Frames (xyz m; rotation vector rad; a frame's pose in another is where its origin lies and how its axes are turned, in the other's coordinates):
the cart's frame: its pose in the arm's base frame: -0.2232 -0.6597 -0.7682 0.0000 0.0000 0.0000
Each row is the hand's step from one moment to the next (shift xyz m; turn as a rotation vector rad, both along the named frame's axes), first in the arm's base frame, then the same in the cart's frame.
Working: the arm's base frame: its pose in the cart's frame: 0.2232 0.6597 0.7682 0.0000 0.0000 0.0000

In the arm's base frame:
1: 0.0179 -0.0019 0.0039 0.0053 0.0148 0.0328
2: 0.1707 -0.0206 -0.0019 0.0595 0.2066 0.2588
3: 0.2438 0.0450 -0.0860 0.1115 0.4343 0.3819
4: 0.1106 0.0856 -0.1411 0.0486 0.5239 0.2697
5: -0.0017 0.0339 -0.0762 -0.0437 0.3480 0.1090
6: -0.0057 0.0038 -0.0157 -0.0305 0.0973 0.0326
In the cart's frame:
1: 0.0179 -0.0019 0.0039 0.0053 0.0148 0.0328
2: 0.1707 -0.0206 -0.0019 0.0595 0.2066 0.2588
3: 0.2438 0.0450 -0.0860 0.1115 0.4343 0.3819
4: 0.1106 0.0856 -0.1411 0.0486 0.5239 0.2697
5: -0.0017 0.0339 -0.0762 -0.0437 0.3480 0.1090
6: -0.0057 0.0038 -0.0157 -0.0305 0.0973 0.0326

